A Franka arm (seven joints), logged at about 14 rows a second.
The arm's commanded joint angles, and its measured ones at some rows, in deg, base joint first. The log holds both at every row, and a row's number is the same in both.
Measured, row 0:
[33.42 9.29 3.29 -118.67 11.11 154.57 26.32]
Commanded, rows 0 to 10:
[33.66 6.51 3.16 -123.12 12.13 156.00 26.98]
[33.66 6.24 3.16 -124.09 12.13 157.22 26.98]
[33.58 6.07 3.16 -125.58 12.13 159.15 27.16]
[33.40 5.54 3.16 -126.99 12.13 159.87 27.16]
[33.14 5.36 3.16 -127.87 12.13 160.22 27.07]
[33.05 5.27 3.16 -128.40 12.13 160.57 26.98]
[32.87 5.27 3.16 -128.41 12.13 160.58 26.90]
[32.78 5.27 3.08 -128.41 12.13 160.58 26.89]
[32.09 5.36 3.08 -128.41 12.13 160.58 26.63]
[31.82 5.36 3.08 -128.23 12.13 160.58 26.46]
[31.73 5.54 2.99 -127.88 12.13 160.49 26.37]
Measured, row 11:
[32.50 6.74 2.70 -126.74 11.11 159.81 26.43]
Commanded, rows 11 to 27:
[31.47 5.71 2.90 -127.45 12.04 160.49 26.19]
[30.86 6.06 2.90 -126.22 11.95 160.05 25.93]
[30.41 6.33 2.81 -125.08 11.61 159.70 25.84]
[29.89 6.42 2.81 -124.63 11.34 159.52 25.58]
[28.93 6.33 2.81 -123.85 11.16 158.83 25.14]
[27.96 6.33 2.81 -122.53 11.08 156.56 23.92]
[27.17 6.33 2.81 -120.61 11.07 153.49 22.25]
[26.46 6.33 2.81 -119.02 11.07 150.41 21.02]
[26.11 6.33 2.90 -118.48 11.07 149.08 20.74]
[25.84 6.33 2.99 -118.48 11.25 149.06 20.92]
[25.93 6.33 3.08 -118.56 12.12 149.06 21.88]
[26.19 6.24 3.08 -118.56 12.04 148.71 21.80]
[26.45 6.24 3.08 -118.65 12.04 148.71 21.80]
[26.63 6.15 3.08 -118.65 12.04 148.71 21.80]
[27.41 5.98 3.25 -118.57 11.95 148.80 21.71]
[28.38 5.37 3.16 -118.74 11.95 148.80 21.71]
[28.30 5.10 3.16 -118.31 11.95 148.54 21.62]
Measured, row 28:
[28.05 6.41 2.94 -118.48 11.09 149.46 22.00]
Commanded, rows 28 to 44:
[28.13 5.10 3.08 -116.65 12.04 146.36 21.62]
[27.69 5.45 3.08 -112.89 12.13 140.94 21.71]
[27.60 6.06 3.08 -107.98 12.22 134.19 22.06]
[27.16 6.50 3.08 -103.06 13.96 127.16 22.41]
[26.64 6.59 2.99 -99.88 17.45 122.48 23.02]
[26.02 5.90 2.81 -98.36 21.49 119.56 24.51]
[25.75 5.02 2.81 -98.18 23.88 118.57 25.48]
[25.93 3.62 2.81 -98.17 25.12 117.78 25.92]
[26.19 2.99 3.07 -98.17 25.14 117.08 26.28]
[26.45 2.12 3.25 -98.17 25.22 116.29 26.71]
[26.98 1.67 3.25 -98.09 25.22 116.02 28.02]
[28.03 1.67 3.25 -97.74 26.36 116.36 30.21]
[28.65 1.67 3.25 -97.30 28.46 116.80 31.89]
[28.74 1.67 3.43 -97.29 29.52 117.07 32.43]
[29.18 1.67 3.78 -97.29 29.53 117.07 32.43]
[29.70 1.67 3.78 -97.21 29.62 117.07 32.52]
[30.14 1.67 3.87 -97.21 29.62 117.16 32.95]
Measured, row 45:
[29.93 1.74 3.45 -97.49 28.30 116.96 31.79]
